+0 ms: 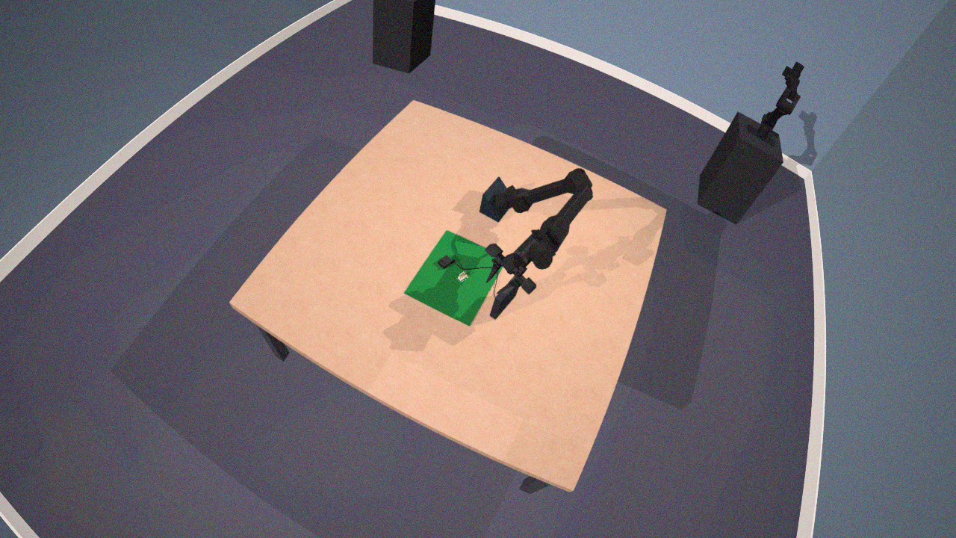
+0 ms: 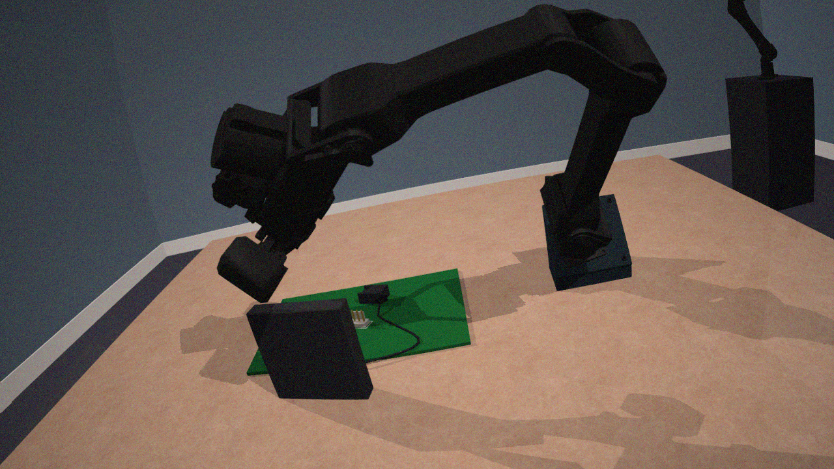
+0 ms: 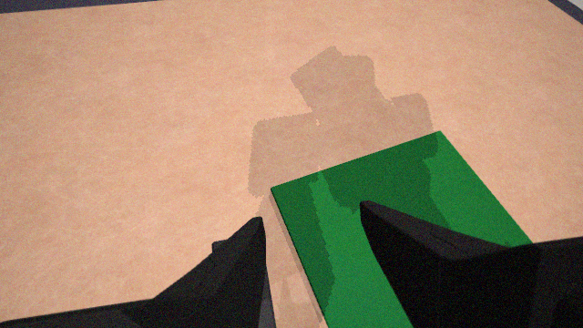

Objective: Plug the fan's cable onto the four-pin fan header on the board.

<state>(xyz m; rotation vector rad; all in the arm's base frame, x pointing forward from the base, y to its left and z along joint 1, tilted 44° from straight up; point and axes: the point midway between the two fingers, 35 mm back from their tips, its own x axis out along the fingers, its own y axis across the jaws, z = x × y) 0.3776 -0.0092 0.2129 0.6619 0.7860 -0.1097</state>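
My gripper tip is 100 mm past the black plug, 200 mm to the left of it and 130 mm above it. From my gripper tip the other things lie so: dark fan (50 mm behind, 30 mm to the left, 90 mm below); green board (80 mm behind, 140 mm to the right, 160 mm below).
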